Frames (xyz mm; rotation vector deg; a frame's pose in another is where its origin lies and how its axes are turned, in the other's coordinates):
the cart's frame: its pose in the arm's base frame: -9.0 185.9 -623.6 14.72 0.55 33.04
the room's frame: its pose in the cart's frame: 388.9 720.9 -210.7 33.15 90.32 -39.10
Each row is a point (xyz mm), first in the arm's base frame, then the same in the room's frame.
Working: the arm's base frame: its pose in the room's frame: -787.9 -902.2 155.8 -15.87 -99.83 2.82

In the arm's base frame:
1: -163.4 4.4 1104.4
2: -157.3 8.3 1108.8
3: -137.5 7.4 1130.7
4: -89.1 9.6 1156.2
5: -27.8 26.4 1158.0
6: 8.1 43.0 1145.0
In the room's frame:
1: -1836.1 -798.8 -214.4
2: -1840.7 -793.2 -210.1
3: -1865.4 -787.2 -195.1
4: -1897.8 -771.7 -153.8
5: -1907.0 -742.2 -98.2
6: -1897.6 -720.1 -64.2

